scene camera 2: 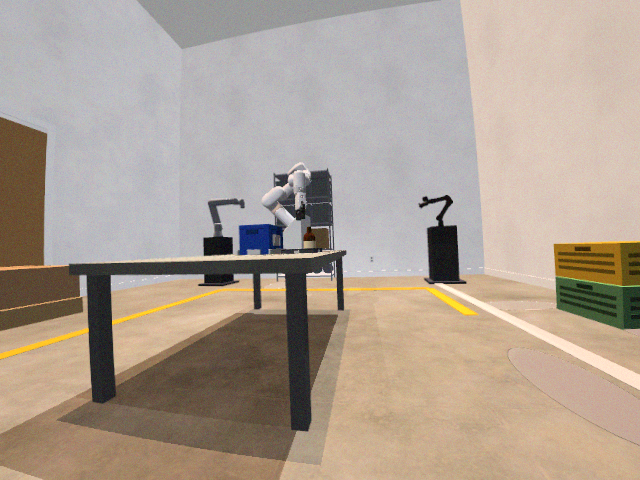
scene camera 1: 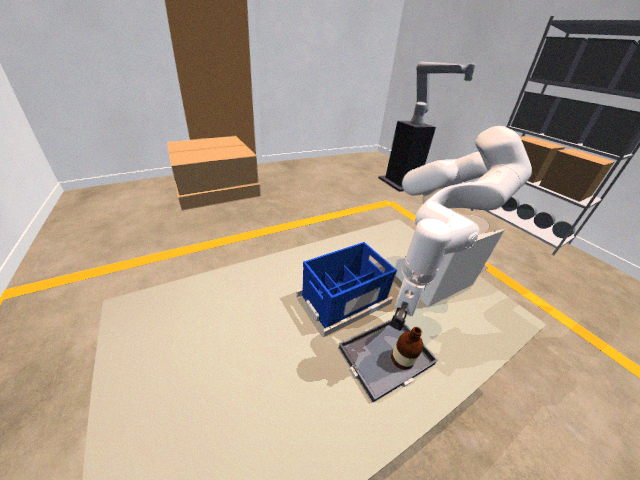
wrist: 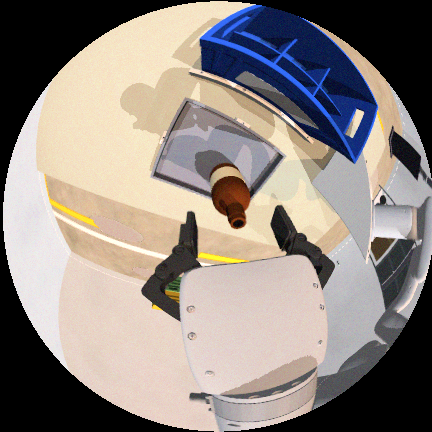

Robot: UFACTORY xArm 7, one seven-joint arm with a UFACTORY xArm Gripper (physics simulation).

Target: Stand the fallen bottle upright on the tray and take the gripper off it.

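Frame: origin at the arm's base, x ahead, y left, z up, level; centimetres.
Seen in the pictures: gripper, fingertip midpoint: [scene camera 2: 300, 219] [scene camera 1: 400, 315] [wrist: 235, 217]; arm's base, link origin: [scene camera 2: 294, 226] [wrist: 371, 220].
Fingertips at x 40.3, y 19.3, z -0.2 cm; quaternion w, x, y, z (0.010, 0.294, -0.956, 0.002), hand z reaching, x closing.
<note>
Offsets run from my fingertips to a thing's top centre. "spot": to the spot under its first point.
A brown bottle {dx -4.4, dy +3.9, dz -4.3 cm} [scene camera 1: 407, 351] [scene camera 2: 309, 238] [wrist: 230, 191] with a cream label stands upright on the grey tray {spot: dx +11.8, dy +10.6, dz -17.9 cm} [scene camera 1: 373, 398] [wrist: 170, 183], near one side of it. My gripper [scene camera 1: 398, 324] [scene camera 2: 300, 215] [wrist: 235, 217] is open and empty. In the wrist view its two black fingers stand wide apart, and the bottle's neck shows between and beyond them without contact. In scene camera 2 the fingertips are above the height of the bottle's mouth, with a gap.
A blue crate {dx +0.8, dy -25.6, dz -2.8 cm} [scene camera 1: 330, 304] [scene camera 2: 255, 238] [wrist: 225, 56] with dividers stands beside the tray on the table [scene camera 1: 206, 387] [scene camera 2: 196, 267] [wrist: 75, 125]. A grey upright panel [scene camera 1: 462, 271] [wrist: 345, 192] stands near the arm's base.
</note>
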